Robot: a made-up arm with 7 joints. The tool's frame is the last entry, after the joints.
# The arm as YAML. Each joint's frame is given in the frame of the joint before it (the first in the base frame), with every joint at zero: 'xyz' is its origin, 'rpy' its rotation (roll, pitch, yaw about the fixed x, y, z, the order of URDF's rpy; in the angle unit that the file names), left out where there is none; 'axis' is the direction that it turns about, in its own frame. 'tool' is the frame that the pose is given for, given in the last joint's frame.
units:
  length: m
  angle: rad
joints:
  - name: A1
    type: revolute
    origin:
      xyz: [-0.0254, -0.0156, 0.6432]
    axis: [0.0, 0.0, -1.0]
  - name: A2
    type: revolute
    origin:
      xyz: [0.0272, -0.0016, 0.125]
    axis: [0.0, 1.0, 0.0]
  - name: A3
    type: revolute
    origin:
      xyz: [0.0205, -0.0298, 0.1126]
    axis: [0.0, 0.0, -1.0]
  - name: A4
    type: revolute
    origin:
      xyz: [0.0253, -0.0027, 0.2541]
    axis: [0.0, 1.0, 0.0]
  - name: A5
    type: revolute
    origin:
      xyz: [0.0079, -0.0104, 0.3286]
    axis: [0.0, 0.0, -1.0]
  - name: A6
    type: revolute
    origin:
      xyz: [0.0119, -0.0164, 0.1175]
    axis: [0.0, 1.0, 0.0]
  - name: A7
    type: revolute
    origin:
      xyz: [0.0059, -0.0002, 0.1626]
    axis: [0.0, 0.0, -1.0]
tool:
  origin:
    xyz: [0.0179, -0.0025, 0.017]
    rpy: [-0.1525, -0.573, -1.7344]
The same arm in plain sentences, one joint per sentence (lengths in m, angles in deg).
The arm has seven revolute joints in a row. What follows holds with every joint at zero, and every direction is one of the base frame's. Joint 1 sits 0.0254 m along -x and 0.0156 m along -y and 0.6432 m along +z from the base frame's origin and turns about -z. Joint 2 sits 0.0272 m along +x and 0.0016 m along -y and 0.125 m along +z from joint 1 and turns about +y. Joint 3 sits 0.0205 m along +x and 0.0298 m along -y and 0.1126 m along +z from joint 2 and turns about -z. Joint 4 sits 0.0253 m along +x and 0.0027 m along -y and 0.2541 m along +z from joint 3 and turns about +y. Joint 5 sits 0.0079 m along +x and 0.0104 m along -y and 0.3286 m along +z from joint 4 and turns about -z. Joint 6 sits 0.0119 m along +x and 0.0164 m along -y and 0.1175 m along +z from joint 5 and turns about +y. Joint 7 sits 0.0059 m along +x and 0.0002 m along -y and 0.1626 m along +z from joint 6 and turns about -z. The tool frame, which is the frame that the pose is given for, sits 0.0179 m along +x and 0.0025 m along -y and 0.017 m along +z from joint 7; its axes are the base frame's turned by roll -8.74, pitch -32.83 and yaw -99.37 deg (as in URDF: about the fixed x, then y, then z).
